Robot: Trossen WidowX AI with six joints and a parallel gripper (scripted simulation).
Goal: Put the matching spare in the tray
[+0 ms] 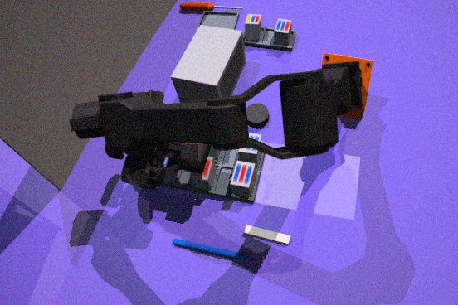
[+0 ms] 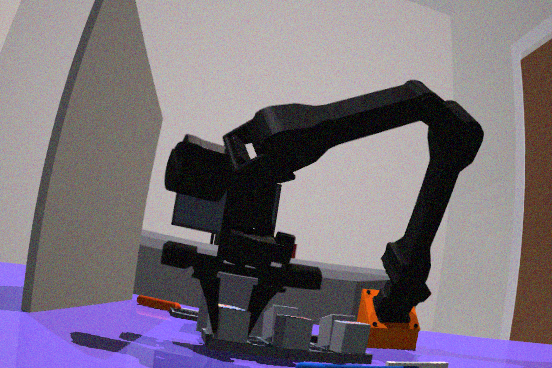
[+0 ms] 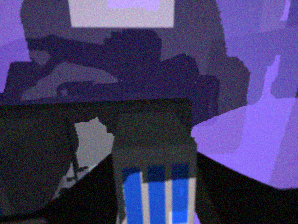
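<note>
Now: the grey-floored tray 20 mm ahead of my gripper tip, 410 mm to the right of it and 10 mm below it. The rest, counted from my gripper tip: white bar (210 mm behind, 90 mm to the left, 10 mm below); then blue rod (120 mm behind, 130 mm to the left, 10 mm below); then black puck (140 mm behind, 160 mm to the right, 10 mm below).
</note>
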